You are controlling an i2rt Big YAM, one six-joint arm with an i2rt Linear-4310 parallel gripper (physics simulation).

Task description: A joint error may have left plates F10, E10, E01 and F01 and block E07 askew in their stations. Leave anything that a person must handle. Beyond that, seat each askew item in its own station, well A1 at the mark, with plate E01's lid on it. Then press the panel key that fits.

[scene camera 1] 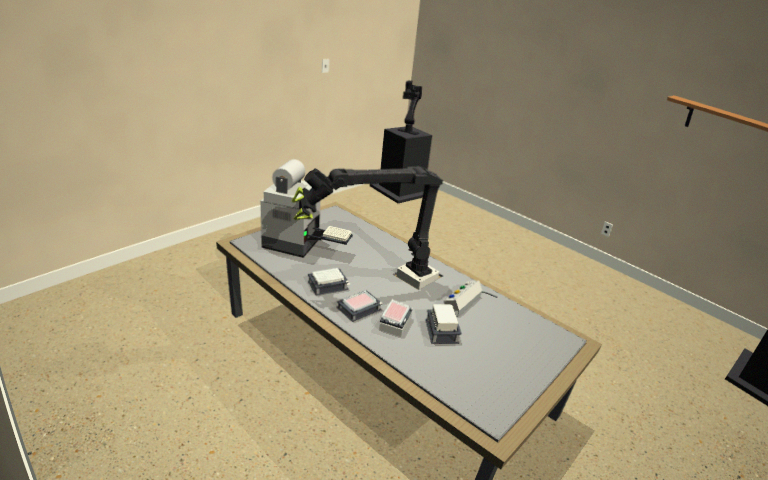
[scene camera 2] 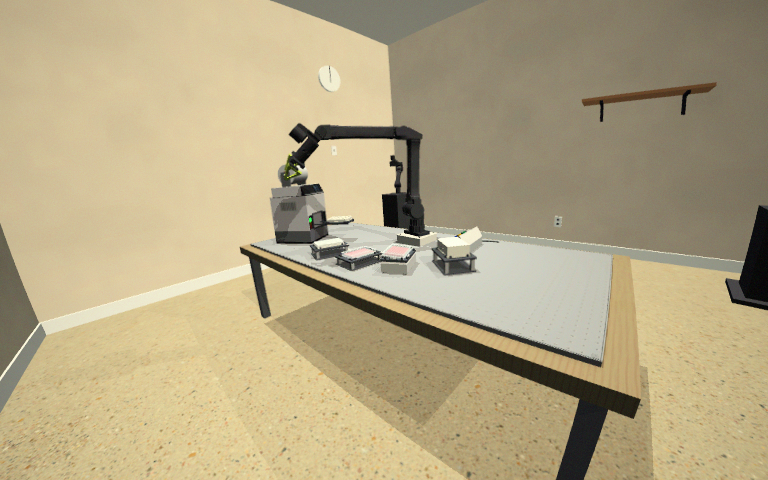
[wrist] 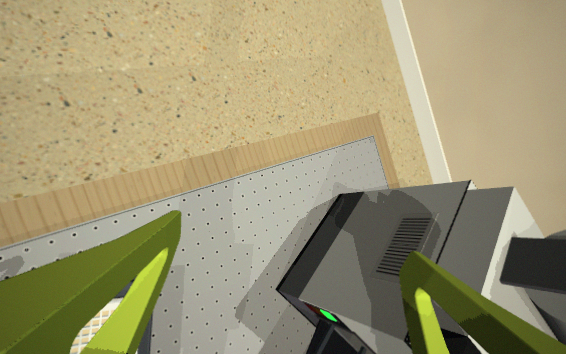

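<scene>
My gripper (scene camera 1: 297, 207) (scene camera 2: 289, 170) (wrist: 295, 242) is open and empty, high near the grey machine. On the table, a white-topped plate (scene camera 1: 328, 276) (scene camera 2: 330, 243) sits on a dark station. A pink-filled plate (scene camera 1: 359, 301) (scene camera 2: 359, 254) sits on another dark station, and a second pink plate (scene camera 1: 395, 311) (scene camera 2: 398, 250) on a light-based one. A tall white block (scene camera 1: 445, 316) (scene camera 2: 453, 246) is on a raised dark station. A pale plate (scene camera 1: 337, 233) (scene camera 2: 340, 219) (wrist: 94, 327) lies by the machine. Labels, A1 marks and exact seating are too small to tell. The key panel (scene camera 1: 468, 295) (scene camera 2: 474, 238) has coloured keys.
The grey machine (scene camera 1: 278, 223) (scene camera 2: 289, 213) (wrist: 350, 240) with a white roll (scene camera 1: 289, 172) on top and a green light stands at the table's far left end. The arm's pale base (scene camera 1: 416, 275) (scene camera 2: 415, 238) stands at the back edge, between machine and panel.
</scene>
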